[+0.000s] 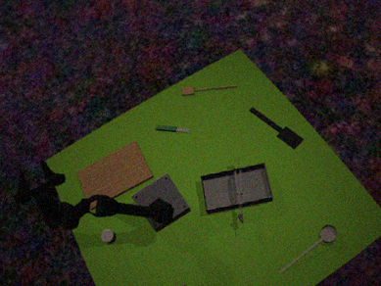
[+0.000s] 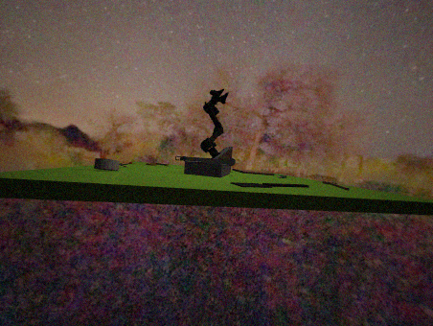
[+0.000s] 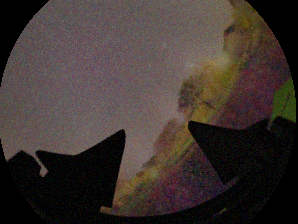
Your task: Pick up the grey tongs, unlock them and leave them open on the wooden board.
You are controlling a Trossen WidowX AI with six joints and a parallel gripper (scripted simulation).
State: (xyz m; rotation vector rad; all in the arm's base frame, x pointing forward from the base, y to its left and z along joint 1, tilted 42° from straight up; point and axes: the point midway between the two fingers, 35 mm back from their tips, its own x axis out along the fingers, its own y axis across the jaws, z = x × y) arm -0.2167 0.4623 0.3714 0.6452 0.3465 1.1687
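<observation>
Now: the roasting tin 670 mm below my gripper tip, 590 mm ahead of it and 260 mm to the right of it. From my gripper tip the other things lie so: small round dish (680 mm below, 50 mm to the right, 20 mm behind); wooden board (690 mm below, 220 mm to the left, 170 mm ahead); green-handled tool (690 mm below, 570 mm ahead, 220 mm to the left).
</observation>
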